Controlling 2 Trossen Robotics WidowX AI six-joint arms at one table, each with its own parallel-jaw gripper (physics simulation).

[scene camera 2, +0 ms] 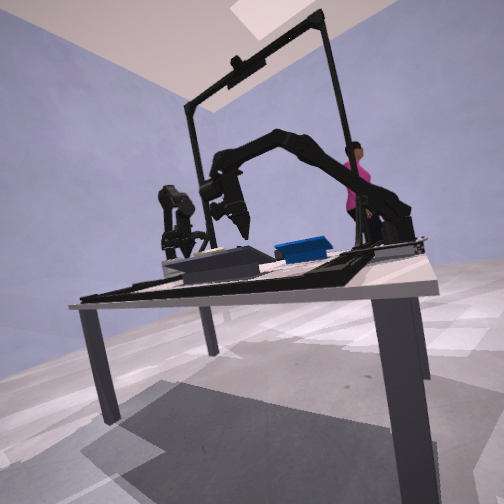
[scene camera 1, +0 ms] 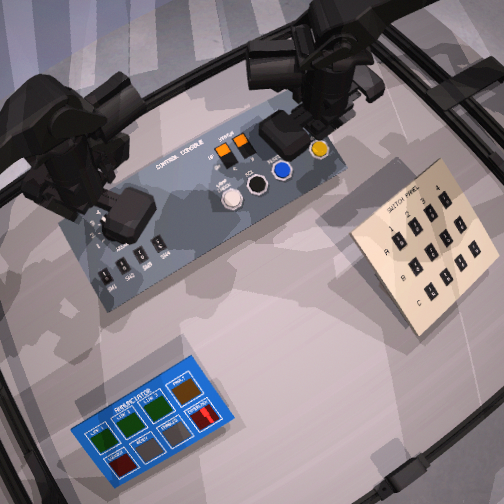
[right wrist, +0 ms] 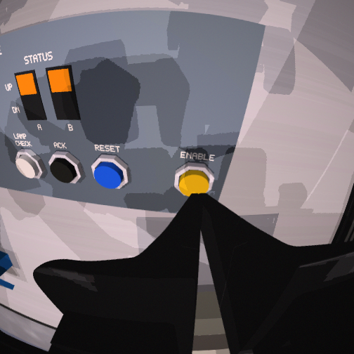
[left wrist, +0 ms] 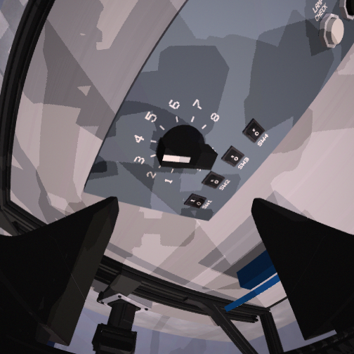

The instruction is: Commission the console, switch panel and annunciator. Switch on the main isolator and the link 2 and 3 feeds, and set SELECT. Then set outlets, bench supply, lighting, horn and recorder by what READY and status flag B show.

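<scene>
The grey console (scene camera 1: pixel 200 225) (scene camera 2: pixel 220 260) carries a black selector knob (left wrist: pixel 184 140), its white bar pointing at about 3. SW1 (left wrist: pixel 195 201) to SW4 (left wrist: pixel 254 130) stand beside it. Both status flags, A (right wrist: pixel 26 84) and B (right wrist: pixel 60 80), show orange at UP. My left gripper (scene camera 2: pixel 245 239) (left wrist: pixel 186 204) is open and empty above the knob end. My right gripper (right wrist: pixel 197 199) is shut and empty, its tips over the lower edge of the yellow ENABLE button (scene camera 1: pixel 319 148) (right wrist: pixel 194 181); contact is unclear. On the blue annunciator (scene camera 1: pixel 162 381) (scene camera 2: pixel 302 245), READY (scene camera 1: pixel 150 449) and ENABLED (scene camera 1: pixel 176 435) are grey.
The cream switch panel (scene camera 1: pixel 370 240) stands at the right in scene camera 1, with three rows of rocker switches. White LAMP CHECK (scene camera 1: pixel 232 199), black ACK (scene camera 1: pixel 257 184) and blue RESET (scene camera 1: pixel 282 170) buttons line the console. A black frame rail (scene camera 1: pixel 190 75) runs behind it.
</scene>
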